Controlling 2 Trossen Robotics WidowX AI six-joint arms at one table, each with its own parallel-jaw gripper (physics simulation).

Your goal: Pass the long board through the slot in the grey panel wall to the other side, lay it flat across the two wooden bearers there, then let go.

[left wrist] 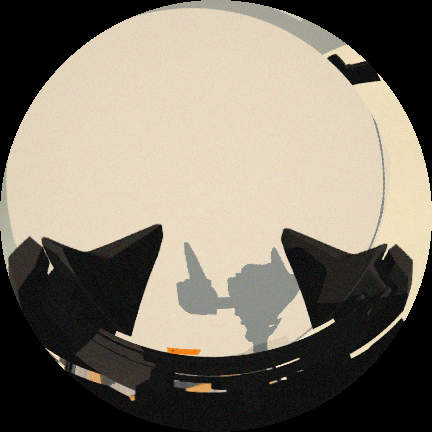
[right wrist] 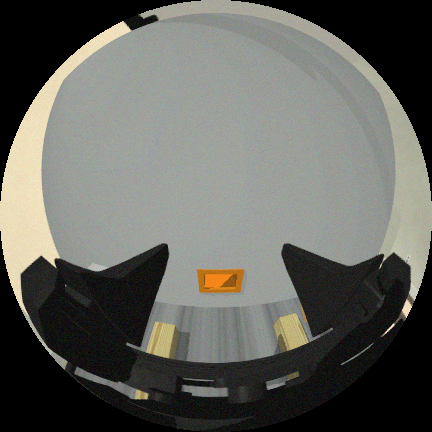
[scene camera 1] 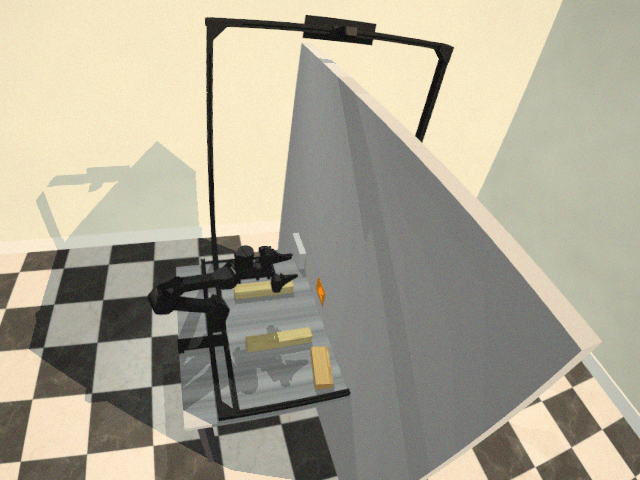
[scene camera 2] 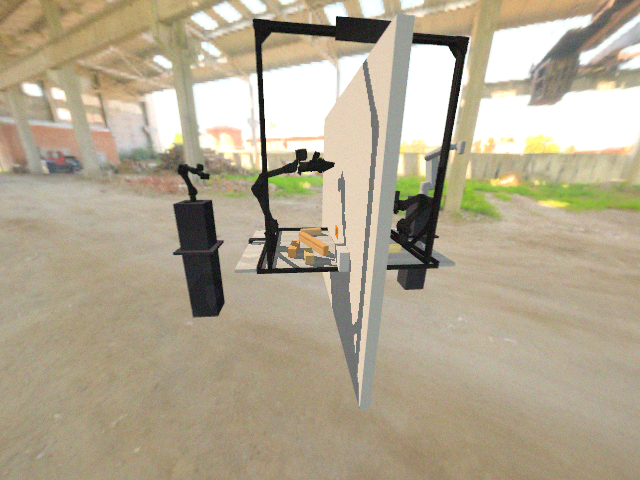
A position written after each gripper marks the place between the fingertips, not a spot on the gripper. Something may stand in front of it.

Note:
The left gripper (left wrist: 224,232) is open, with nothing in its grasp. The right gripper (scene camera 1: 294,266) is open, holding nothing. Also in view: an orange-framed slot (right wrist: 209,280) and a grey panel wall (scene camera 1: 443,327).
The right gripper is seen too in the right wrist view (right wrist: 227,250). The grey panel wall is seen too in the left wrist view (left wrist: 224,129), in the right wrist view (right wrist: 225,137) and in scene camera 2 (scene camera 2: 362,132).

